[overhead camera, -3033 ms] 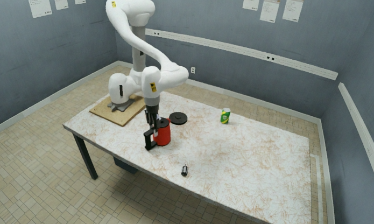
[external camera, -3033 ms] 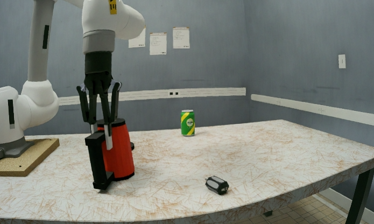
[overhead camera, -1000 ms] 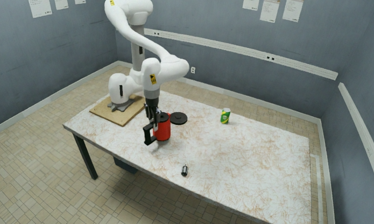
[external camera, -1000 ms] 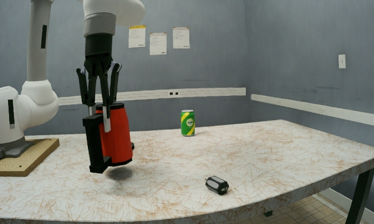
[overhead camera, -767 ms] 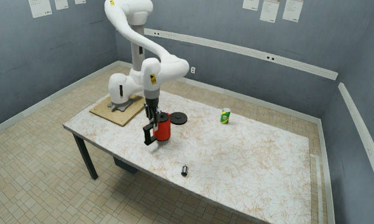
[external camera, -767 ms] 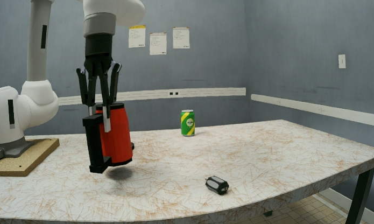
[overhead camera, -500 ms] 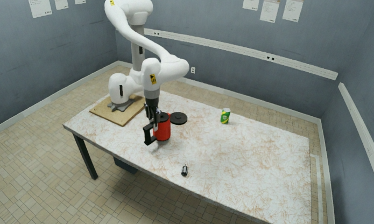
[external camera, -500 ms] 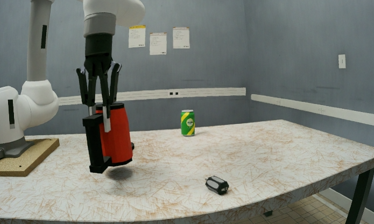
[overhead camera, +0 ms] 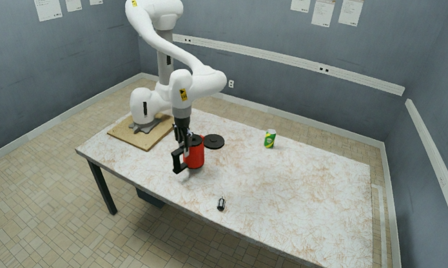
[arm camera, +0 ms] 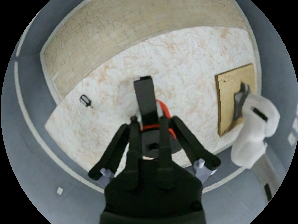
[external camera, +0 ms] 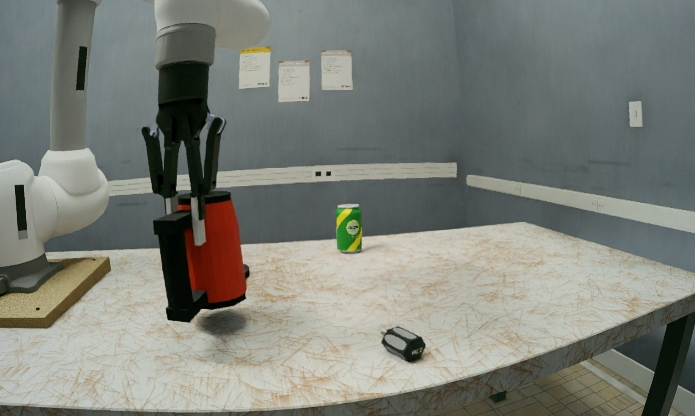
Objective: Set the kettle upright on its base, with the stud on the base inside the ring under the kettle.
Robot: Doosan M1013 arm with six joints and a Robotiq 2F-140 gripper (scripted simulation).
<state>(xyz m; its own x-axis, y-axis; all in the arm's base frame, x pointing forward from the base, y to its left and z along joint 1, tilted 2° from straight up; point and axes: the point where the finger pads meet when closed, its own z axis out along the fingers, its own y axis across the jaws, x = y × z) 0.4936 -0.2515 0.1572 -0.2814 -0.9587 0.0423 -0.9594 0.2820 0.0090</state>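
Now: the red kettle 1 cm ahead of my hand, 3 cm to the left of it and 5 cm below it. The rest, counted from my hand: yellow can (36 cm ahead, 48 cm to the left, 12 cm below); small black object (27 cm ahead, 10 cm to the right, 17 cm below); kettle base (2 cm ahead, 34 cm to the left, 17 cm below).
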